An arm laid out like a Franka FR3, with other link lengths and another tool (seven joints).
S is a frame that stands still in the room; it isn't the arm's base.
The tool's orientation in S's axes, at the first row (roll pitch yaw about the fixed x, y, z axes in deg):
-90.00, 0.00, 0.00
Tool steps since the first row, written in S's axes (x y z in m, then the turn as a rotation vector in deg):
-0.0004, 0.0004, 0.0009, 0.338, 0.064, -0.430
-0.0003, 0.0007, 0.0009, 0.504, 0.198, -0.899
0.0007, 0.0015, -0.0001, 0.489, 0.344, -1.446
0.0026, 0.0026, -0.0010, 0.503, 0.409, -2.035
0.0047, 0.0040, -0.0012, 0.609, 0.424, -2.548
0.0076, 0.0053, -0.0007, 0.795, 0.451, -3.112
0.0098, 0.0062, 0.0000, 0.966, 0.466, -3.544
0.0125, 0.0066, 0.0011, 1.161, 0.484, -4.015
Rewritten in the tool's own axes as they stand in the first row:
-0.0004, -0.0009, 0.0004, 0.338, 0.430, 0.064
-0.0003, -0.0009, 0.0007, 0.504, 0.899, 0.198
0.0007, 0.0001, 0.0015, 0.489, 1.446, 0.344
0.0026, 0.0010, 0.0026, 0.503, 2.035, 0.409
0.0047, 0.0012, 0.0040, 0.609, 2.548, 0.424
0.0076, 0.0007, 0.0053, 0.795, 3.112, 0.451
0.0098, 0.0000, 0.0062, 0.966, 3.544, 0.466
0.0125, -0.0011, 0.0066, 1.161, 4.015, 0.484

